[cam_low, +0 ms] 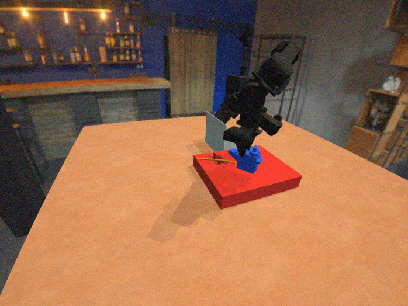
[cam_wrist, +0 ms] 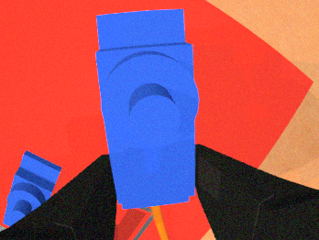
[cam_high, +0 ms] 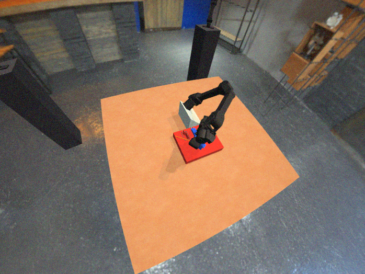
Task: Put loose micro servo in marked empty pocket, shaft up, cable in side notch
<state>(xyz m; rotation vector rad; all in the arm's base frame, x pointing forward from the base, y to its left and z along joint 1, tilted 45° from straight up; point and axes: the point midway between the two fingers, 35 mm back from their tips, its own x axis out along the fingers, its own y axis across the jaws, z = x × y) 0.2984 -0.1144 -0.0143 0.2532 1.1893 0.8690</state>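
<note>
Right now my gripper tip is 4 cm to the right of the red deck and 10 cm above it.
</note>
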